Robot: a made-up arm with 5 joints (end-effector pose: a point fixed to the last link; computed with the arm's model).
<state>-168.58 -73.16 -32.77 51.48 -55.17</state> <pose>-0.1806 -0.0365 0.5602 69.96 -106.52 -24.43</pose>
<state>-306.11 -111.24 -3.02 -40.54 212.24</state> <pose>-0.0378 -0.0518 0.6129 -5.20 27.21 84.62</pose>
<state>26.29 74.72 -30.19 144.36 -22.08</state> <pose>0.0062 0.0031 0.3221 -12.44 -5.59 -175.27</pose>
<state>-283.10 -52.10 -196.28 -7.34 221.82</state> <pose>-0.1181 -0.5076 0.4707 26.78 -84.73 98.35</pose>
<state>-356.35 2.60 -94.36 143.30 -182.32</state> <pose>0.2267 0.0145 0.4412 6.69 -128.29 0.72</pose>
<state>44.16 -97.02 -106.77 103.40 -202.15</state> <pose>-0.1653 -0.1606 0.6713 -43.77 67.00 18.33</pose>
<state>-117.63 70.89 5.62 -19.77 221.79</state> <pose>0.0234 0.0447 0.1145 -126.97 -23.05 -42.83</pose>
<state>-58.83 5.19 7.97 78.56 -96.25</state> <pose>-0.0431 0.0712 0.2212 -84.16 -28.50 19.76</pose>
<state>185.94 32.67 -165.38 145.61 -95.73</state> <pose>-0.3441 -0.0358 0.5306 -132.06 107.57 -13.59</pose>
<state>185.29 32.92 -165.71 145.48 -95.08</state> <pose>-0.3455 -0.0320 0.5304 -130.96 109.17 -13.38</pose>
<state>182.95 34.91 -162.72 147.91 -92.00</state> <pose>-0.3467 -0.0179 0.5053 -121.19 111.15 -20.44</pose>
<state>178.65 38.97 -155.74 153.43 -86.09</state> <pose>-0.3390 0.0080 0.4552 -100.98 110.71 -34.31</pose>
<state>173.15 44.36 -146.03 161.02 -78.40</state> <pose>-0.3137 0.0377 0.4009 -74.87 103.91 -49.42</pose>
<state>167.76 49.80 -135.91 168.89 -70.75</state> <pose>-0.2791 0.0605 0.3635 -50.91 90.88 -60.83</pose>
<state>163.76 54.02 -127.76 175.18 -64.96</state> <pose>-0.2518 0.0733 0.3463 -34.86 76.99 -67.25</pose>
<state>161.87 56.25 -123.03 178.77 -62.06</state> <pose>-0.2383 0.0780 0.3410 -27.40 67.94 -69.94</pose>
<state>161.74 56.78 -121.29 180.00 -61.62</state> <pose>-0.2347 0.0774 0.3407 -25.68 64.59 -70.71</pose>
